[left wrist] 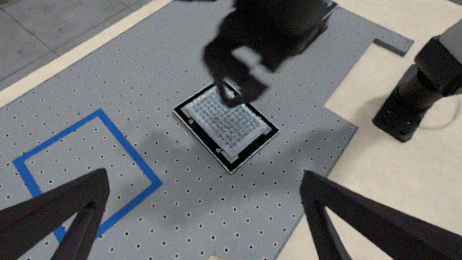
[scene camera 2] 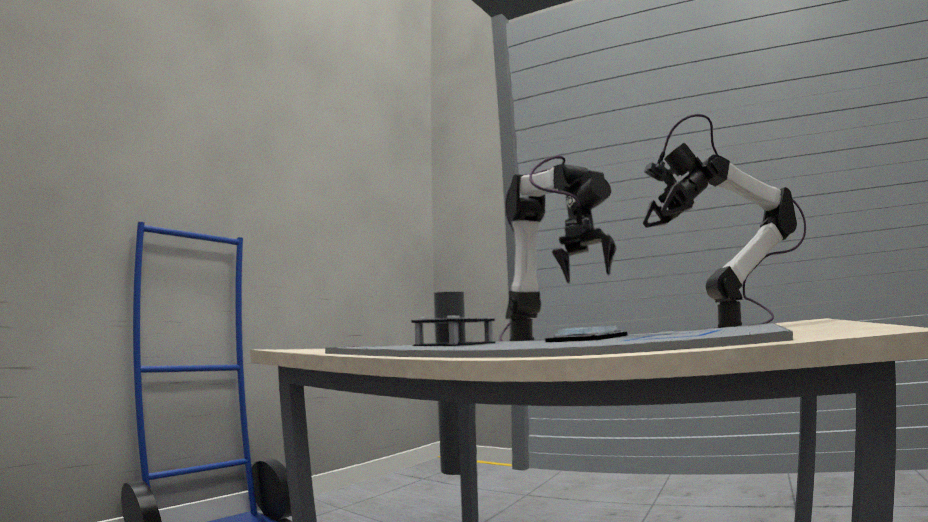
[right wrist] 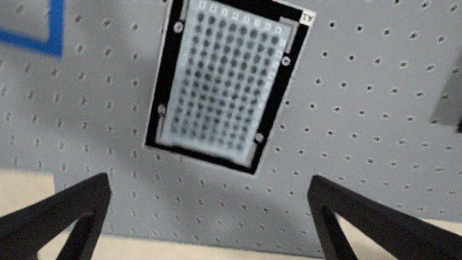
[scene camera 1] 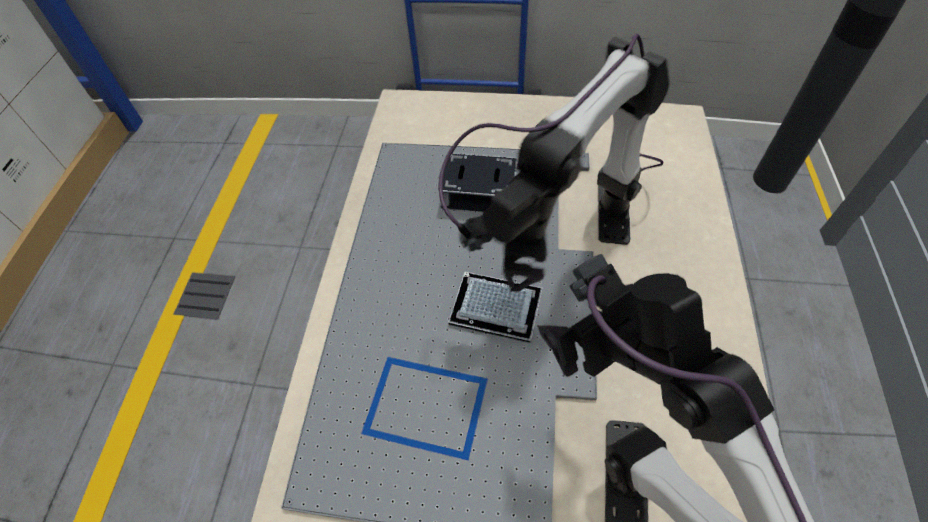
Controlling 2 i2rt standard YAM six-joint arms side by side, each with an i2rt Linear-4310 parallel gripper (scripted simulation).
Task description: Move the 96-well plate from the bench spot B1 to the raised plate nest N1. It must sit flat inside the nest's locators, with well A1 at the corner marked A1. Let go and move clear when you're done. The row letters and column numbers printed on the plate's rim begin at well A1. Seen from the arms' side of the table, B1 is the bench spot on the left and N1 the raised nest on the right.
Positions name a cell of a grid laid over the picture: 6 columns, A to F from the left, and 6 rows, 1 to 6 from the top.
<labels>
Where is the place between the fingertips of my right gripper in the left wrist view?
At D2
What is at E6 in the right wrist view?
My right gripper.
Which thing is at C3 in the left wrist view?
A low black nest.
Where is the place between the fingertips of my right gripper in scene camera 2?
D4
</labels>
